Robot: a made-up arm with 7 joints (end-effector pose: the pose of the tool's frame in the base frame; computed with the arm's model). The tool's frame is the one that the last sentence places. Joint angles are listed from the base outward.
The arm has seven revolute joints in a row. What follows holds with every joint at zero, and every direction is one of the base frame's. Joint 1 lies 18 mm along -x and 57 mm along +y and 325 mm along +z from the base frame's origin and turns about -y. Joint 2 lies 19 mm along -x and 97 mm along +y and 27 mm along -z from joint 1 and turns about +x. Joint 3 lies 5 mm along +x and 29 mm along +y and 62 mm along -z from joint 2 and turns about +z. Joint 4 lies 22 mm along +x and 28 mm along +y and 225 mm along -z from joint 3 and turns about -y. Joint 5 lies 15 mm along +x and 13 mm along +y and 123 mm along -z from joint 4 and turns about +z. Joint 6 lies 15 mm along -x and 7 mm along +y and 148 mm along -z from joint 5 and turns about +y. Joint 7 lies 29 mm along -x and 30 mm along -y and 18 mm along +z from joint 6 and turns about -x. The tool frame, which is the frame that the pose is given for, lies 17 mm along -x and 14 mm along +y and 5 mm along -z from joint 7; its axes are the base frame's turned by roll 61.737, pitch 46.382 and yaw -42.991 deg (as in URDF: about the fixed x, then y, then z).
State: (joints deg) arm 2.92 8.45 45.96 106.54 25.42 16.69 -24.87
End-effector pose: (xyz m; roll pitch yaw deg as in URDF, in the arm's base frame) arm 0.1530 0.4111 0.0944 90.45 -40.02 42.66
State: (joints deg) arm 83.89 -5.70 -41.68 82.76 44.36 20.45 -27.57
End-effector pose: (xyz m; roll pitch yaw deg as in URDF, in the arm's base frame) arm 0.3425 -0.0189 0.4629 151.48 -52.51 -93.03
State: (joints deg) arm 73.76 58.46 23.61 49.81 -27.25 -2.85 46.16
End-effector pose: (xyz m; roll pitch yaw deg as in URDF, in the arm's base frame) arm 0.1690 0.6595 0.4214 162.07 -17.63 -25.55
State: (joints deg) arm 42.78 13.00 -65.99 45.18 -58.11 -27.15 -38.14
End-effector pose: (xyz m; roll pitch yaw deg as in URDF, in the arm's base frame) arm 0.4572 0.1572 0.0324 -166.37 22.42 -94.71
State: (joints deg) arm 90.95 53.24 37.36 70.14 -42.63 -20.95 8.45
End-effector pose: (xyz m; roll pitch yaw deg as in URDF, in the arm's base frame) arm 0.0528 0.6388 0.4809 -131.86 -64.40 -35.03
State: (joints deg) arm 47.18 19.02 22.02 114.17 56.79 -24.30 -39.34
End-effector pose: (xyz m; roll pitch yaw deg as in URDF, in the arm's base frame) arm 0.2736 0.3229 0.3907 -38.86 -36.88 132.56
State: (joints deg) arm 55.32 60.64 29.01 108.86 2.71 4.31 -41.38
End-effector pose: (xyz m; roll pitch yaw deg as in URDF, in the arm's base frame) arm 0.0899 0.4615 0.5003 -53.21 -60.84 -129.16
